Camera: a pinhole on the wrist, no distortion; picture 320 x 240 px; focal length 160.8 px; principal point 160.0 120.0 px. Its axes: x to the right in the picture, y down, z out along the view. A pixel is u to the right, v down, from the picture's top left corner.
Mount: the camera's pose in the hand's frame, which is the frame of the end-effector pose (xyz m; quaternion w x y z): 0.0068 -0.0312 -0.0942 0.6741 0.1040 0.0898 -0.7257
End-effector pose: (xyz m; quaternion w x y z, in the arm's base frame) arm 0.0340 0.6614 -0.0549 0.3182 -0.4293 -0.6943 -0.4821
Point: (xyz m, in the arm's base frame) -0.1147 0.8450 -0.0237
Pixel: 146 208
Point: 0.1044 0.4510 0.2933
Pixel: behind the camera
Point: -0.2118 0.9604 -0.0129
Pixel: 162 218
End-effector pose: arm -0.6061 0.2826 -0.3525 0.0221 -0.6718 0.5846 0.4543
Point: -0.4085 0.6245 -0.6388
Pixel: 264 93
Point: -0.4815 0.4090 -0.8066
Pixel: 240 195
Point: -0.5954 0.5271 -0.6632
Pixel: 193 128
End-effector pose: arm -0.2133 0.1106 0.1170 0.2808 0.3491 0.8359 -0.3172
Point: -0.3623 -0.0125 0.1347
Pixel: 265 151
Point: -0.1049 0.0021 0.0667
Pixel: 63 55
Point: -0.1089 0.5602 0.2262
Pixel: behind the camera
